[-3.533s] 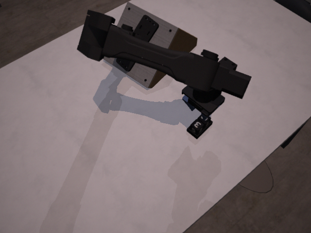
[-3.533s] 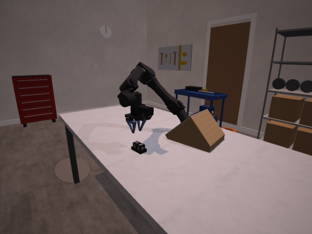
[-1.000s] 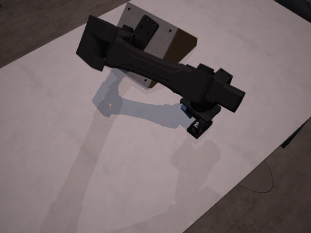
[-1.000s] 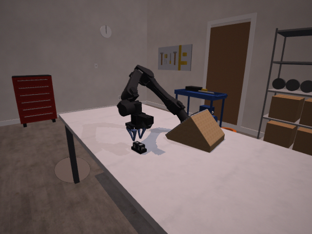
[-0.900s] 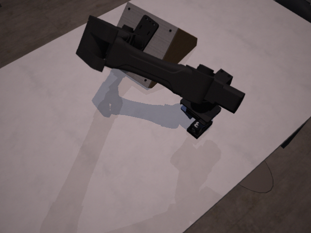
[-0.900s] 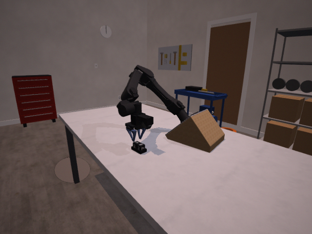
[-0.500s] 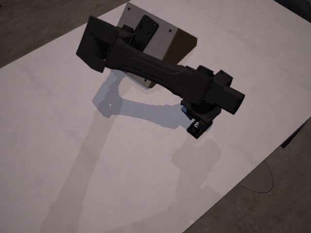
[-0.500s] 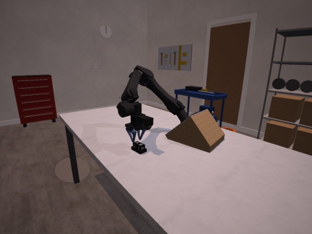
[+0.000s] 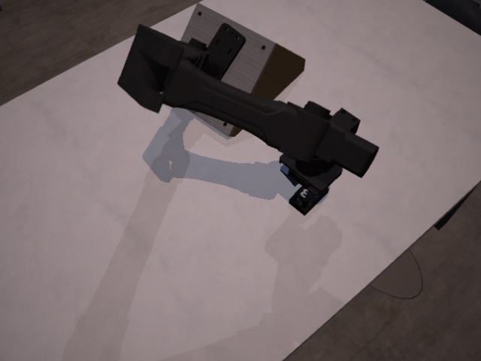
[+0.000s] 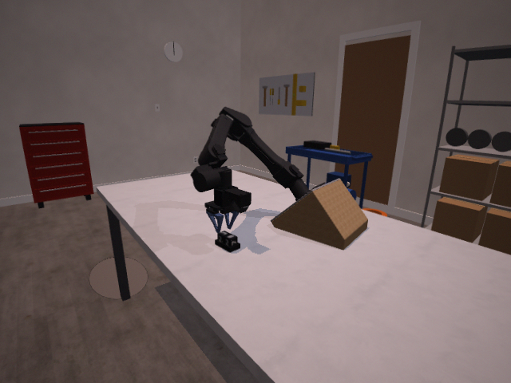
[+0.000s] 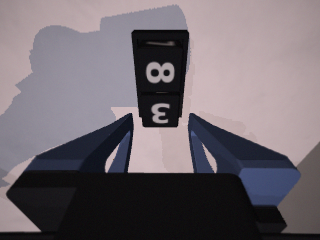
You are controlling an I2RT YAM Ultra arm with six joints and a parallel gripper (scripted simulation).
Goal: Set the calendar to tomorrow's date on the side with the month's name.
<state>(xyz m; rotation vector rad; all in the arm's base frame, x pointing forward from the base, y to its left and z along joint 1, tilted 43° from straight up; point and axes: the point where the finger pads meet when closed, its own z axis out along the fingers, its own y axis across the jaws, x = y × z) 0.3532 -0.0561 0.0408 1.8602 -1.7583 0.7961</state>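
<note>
Now: hand 3 cm above the black cube. The rest, counted from my hand: black tray 5 cm below, 2 cm to the left.
</note>
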